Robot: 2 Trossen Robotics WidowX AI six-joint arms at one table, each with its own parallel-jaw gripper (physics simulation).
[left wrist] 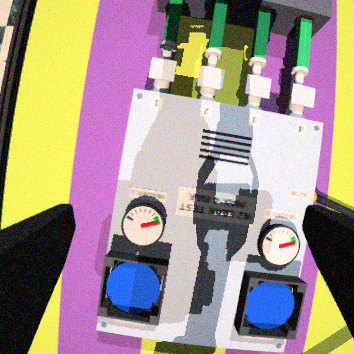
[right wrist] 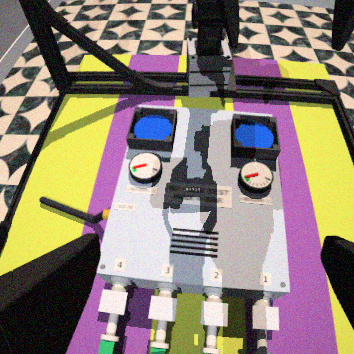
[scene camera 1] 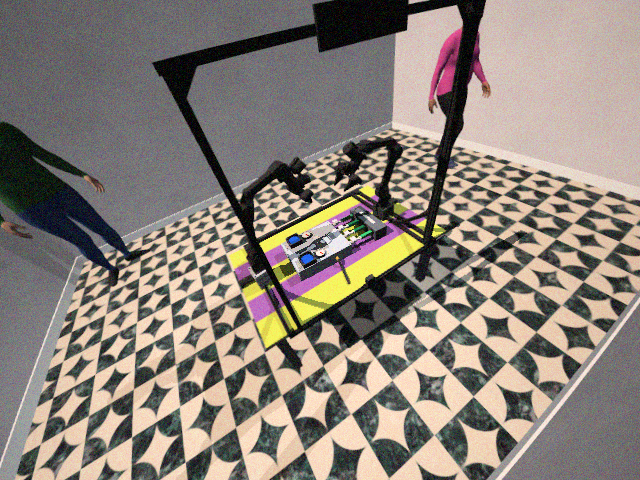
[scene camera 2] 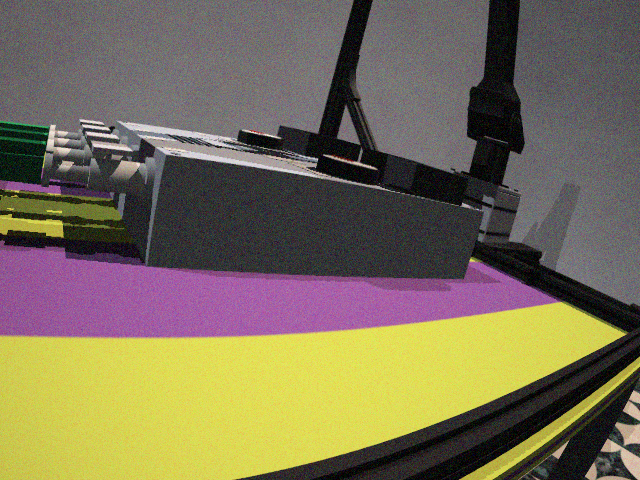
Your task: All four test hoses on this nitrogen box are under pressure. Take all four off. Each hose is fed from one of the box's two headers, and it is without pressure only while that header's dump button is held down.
Note:
The left gripper (left wrist: 190,216) is open, with nothing in its grasp. The right gripper (right wrist: 212,246) is open and holds nothing. Further things: a grey nitrogen box (scene camera 1: 325,238), a blue dump buttons (left wrist: 131,287), a test hose (scene camera 2: 53,169), a test hose (left wrist: 256,62) and a test hose (left wrist: 298,71).
The grey nitrogen box is seen too in the left wrist view (left wrist: 226,183) and in the right wrist view (right wrist: 189,221). The blue dump buttons is seen too in the right wrist view (right wrist: 255,134).

